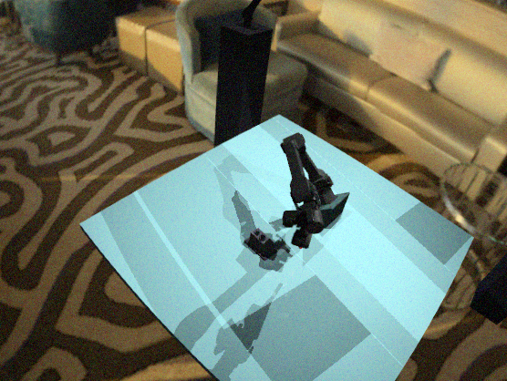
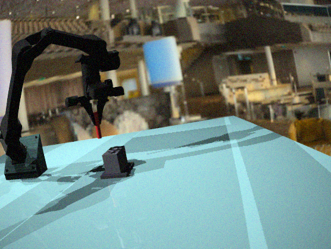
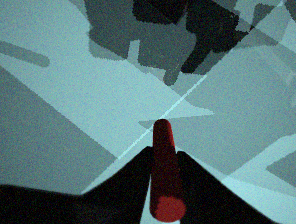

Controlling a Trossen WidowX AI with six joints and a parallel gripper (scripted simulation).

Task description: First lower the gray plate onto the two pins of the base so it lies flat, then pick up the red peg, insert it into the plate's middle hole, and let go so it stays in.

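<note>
Now: gripper tip 50 mm short of the gray plate, 140 mm to the left of it and 70 mm above it. From my gripper tip the other things lie so: red peg right at my gripper tip; then flat base 50 mm ahead, 140 mm to the right, 110 mm below.
</note>
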